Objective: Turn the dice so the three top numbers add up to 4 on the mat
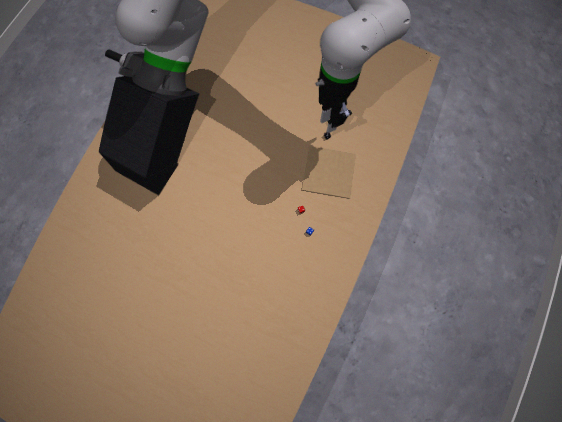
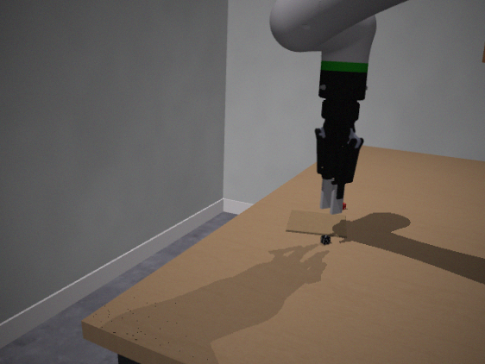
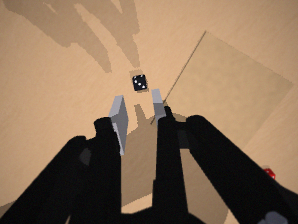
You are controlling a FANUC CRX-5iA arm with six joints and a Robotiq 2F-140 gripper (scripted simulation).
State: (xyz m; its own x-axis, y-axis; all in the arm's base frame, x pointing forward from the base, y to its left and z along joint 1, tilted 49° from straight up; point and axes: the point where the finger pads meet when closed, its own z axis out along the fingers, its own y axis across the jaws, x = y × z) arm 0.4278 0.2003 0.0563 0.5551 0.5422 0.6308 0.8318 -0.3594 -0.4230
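The black die lies 100 mm below my hand. Round my hand: red die (40 mm ahead, 240 mm to the right, 100 mm below); blue die (90 mm ahead, 280 mm to the right, 100 mm below); tan mat (60 mm ahead, 100 mm to the right, 110 mm below).
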